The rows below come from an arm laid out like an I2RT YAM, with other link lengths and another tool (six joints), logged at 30 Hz.
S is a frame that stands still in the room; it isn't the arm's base.
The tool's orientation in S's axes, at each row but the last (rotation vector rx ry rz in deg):
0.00 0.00 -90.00
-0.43 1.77 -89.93
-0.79 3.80 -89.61
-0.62 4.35 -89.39
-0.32 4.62 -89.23
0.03 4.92 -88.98
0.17 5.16 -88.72
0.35 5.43 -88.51
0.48 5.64 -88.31
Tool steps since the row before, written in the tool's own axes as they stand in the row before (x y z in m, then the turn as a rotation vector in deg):
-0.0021 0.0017 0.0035 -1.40 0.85 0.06
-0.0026 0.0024 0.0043 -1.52 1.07 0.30
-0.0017 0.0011 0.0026 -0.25 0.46 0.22
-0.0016 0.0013 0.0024 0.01 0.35 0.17
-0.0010 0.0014 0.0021 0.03 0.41 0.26
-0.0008 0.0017 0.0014 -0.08 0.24 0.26
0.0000 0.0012 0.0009 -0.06 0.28 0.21
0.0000 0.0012 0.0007 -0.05 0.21 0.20
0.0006 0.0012 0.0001 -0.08 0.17 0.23
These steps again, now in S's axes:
0.0017 0.0021 0.0035 0.85 1.40 0.06
0.0025 0.0025 0.0043 1.08 1.52 0.30
0.0012 0.0016 0.0026 0.47 0.25 0.20
0.0014 0.0015 0.0024 0.36 -0.01 0.15
0.0015 0.0009 0.0021 0.42 -0.04 0.24
0.0018 0.0008 0.0013 0.25 0.07 0.25
0.0012 0.0000 0.0008 0.29 0.05 0.20
0.0012 0.0000 0.0006 0.22 0.04 0.19
0.0012 -0.0006 0.0000 0.18 0.07 0.22

